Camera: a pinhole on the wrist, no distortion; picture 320 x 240 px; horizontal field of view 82.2 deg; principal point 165.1 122.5 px. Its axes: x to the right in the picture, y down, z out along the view. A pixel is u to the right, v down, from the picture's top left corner.
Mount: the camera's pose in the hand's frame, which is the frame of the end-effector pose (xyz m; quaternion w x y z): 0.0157 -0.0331 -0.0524 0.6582 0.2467 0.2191 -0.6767
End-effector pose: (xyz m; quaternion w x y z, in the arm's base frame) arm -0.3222 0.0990 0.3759 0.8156 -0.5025 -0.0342 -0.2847
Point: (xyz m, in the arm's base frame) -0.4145 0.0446 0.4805
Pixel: 286 72
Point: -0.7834 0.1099 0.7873
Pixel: 290 27
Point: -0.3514 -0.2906 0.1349
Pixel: behind the camera
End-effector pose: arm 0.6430 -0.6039 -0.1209 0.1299 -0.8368 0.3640 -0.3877
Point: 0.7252 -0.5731 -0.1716
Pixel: 31 83
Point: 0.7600 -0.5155 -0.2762
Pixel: 37 23
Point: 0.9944 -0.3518 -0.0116
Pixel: 235 140
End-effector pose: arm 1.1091 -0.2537 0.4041 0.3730 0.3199 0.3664 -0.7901
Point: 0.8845 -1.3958 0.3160
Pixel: outside the picture
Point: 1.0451 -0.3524 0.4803
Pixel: 21 121
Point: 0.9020 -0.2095 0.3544
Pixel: outside the picture
